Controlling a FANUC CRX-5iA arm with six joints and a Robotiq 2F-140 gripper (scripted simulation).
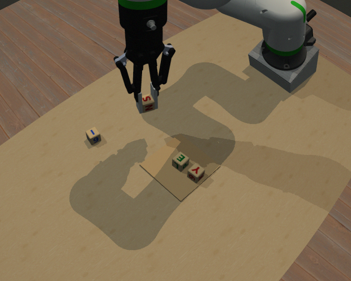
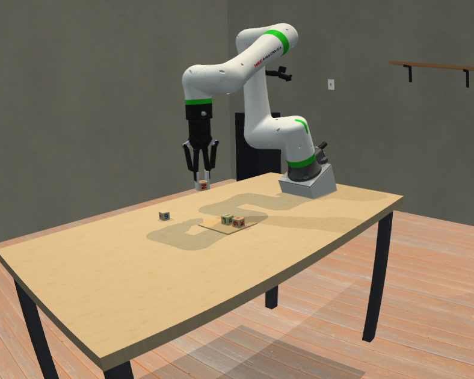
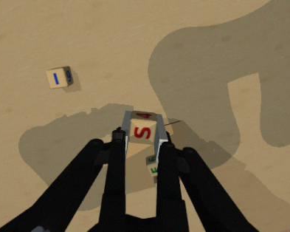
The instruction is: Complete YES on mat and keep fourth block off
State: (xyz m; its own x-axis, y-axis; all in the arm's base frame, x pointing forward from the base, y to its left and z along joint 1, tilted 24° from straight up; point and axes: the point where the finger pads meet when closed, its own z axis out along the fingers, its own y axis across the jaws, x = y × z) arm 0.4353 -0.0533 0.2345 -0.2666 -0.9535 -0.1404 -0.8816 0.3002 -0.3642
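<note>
My gripper is now 130 mm to the right of the E block and 110 mm above it. Round my hand: S block: 20 mm below; mat: 130 mm to the left, 130 mm below; Y block: 10 mm behind, 180 mm to the left, 110 mm below.
</note>
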